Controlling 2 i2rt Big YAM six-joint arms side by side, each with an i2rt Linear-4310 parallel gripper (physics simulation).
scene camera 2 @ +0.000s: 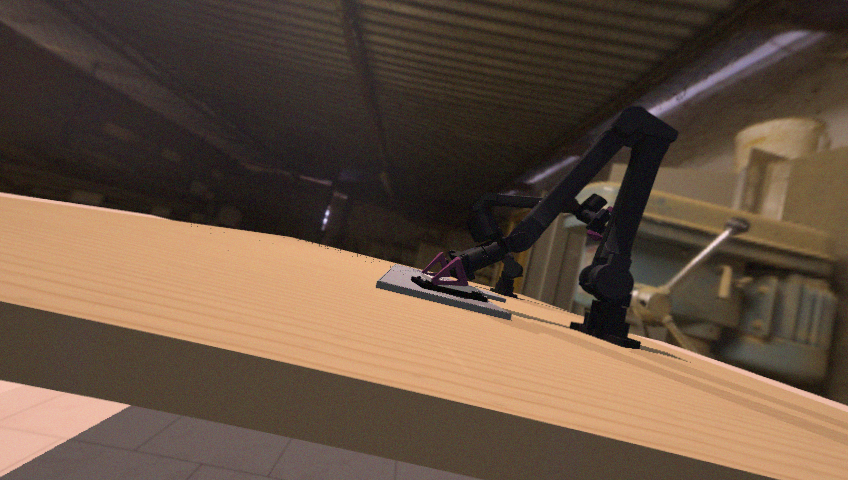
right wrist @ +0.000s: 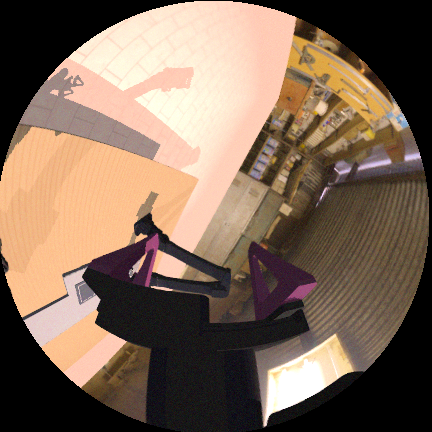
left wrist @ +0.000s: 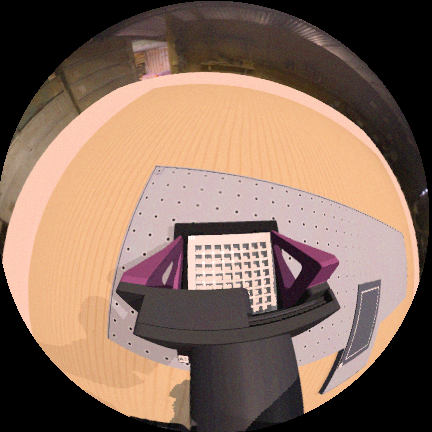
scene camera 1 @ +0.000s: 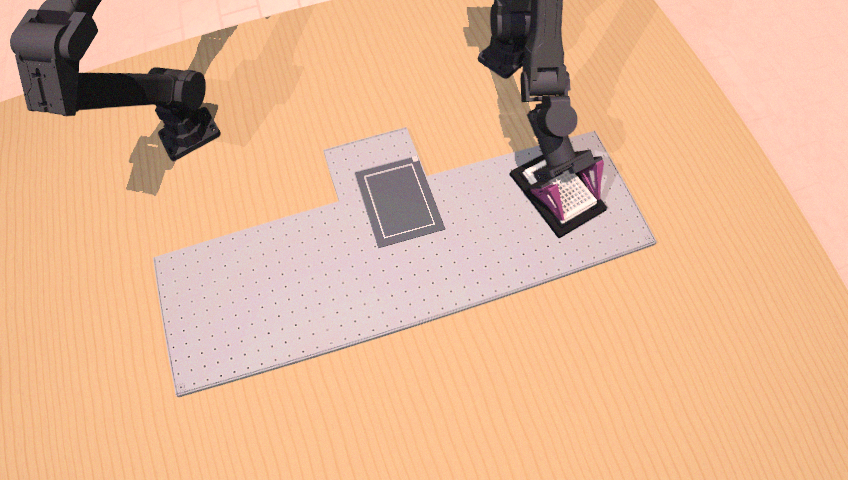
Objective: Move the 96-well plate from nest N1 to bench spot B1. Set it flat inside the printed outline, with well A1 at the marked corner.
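Places are measured from the left arm's base along level axes (x ahead, y left, z up), in centimetres.
Pixels of known places: left gripper, fingertip midpoint: point(scene camera 2: 426, 278) point(left wrist: 226, 238) point(scene camera 1: 580, 209); right gripper, fingertip midpoint: point(right wrist: 204, 242); left arm's base, link origin: point(scene camera 2: 602, 337) point(right wrist: 142, 223) point(scene camera 1: 507, 56); right arm's base, link origin: point(scene camera 2: 502, 294) point(scene camera 1: 190, 135).
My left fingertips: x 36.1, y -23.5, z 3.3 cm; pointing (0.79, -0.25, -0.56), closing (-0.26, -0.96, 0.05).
For each thing: its top centre in the pictures, then the offset to it from my left fingertips. "pt": a spot on its surface instead. Level surfaces: height alone.
- white 96-well plate, top centre: point(left wrist: 234, 299) point(scene camera 1: 560, 185) point(scene camera 2: 449, 280) dx -5.9, dy +1.3, dz +0.6 cm
- black nest N1, top centre: point(left wrist: 233, 297) point(scene camera 1: 559, 187) point(scene camera 2: 448, 283) dx -5.8, dy +1.2, dz -0.2 cm
- dark grey pad, surface spot: point(scene camera 1: 401, 202) point(left wrist: 366, 318) point(right wrist: 87, 290) pt dx -26.0, dy -21.4, dz -1.8 cm
- small white mark, top centre: point(scene camera 1: 415, 158) dx -30.9, dy -12.5, dz -1.8 cm
- perforated grey board, surface height: dz -2.0 cm
- wooden table, surface height: dz -3.3 cm
- small white label, surface spot: point(left wrist: 183, 359) pt dx -11.8, dy +8.5, dz -0.8 cm
The white 96-well plate point(scene camera 1: 578, 197) point(left wrist: 232, 260) lies in the black nest N1 point(scene camera 1: 568, 228) point(scene camera 2: 452, 291) point(left wrist: 225, 228), at the right of scene camera 1. My left gripper point(scene camera 1: 579, 209) point(scene camera 2: 428, 278) point(left wrist: 226, 238) is open, lowered over the plate with one purple finger beside each long side; part of the plate is hidden under the gripper body. Bench spot B1, a dark grey pad point(scene camera 1: 401, 202) point(left wrist: 364, 320) point(right wrist: 87, 291) with a white printed outline, is bare. A small white mark point(scene camera 1: 415, 158) sits at its upper right corner in scene camera 1. My right gripper point(scene camera 2: 602, 222) point(right wrist: 204, 242) is open and raised, away from the plate.
The perforated grey board point(scene camera 1: 261, 297) point(left wrist: 220, 200) carries the nest and the pad on the wooden table point(scene camera 1: 416, 404) point(scene camera 2: 238, 297). A small white label point(left wrist: 183, 359) shows beside the left arm in the left wrist view. The right arm point(scene camera 1: 130, 89) stands at the upper left in scene camera 1.
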